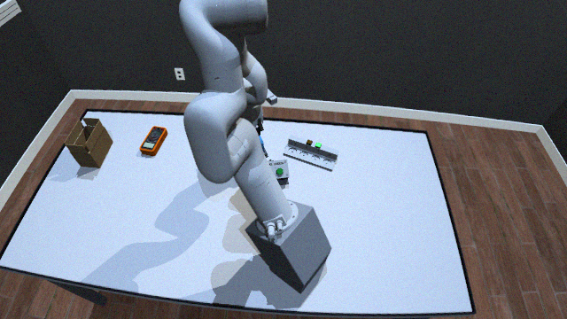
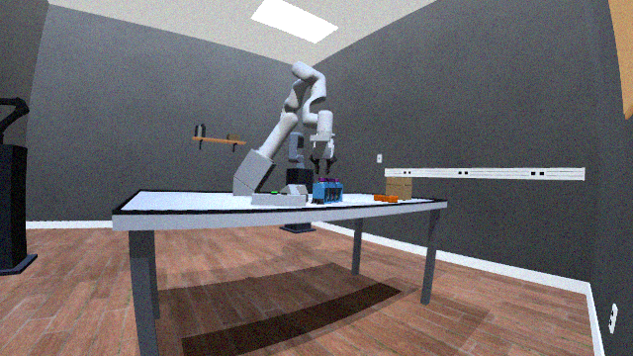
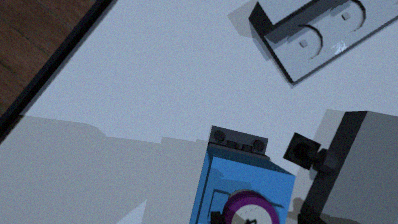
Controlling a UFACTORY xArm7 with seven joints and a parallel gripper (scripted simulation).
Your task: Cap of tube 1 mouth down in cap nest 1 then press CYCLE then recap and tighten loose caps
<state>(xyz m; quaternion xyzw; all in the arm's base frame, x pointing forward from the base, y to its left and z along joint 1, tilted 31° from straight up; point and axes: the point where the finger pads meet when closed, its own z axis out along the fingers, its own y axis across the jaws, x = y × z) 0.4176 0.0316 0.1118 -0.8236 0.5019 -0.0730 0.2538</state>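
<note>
Right now my hand is 120 mm past the grey key housing, 100 mm above it and 80 mm to the left of it.
</note>
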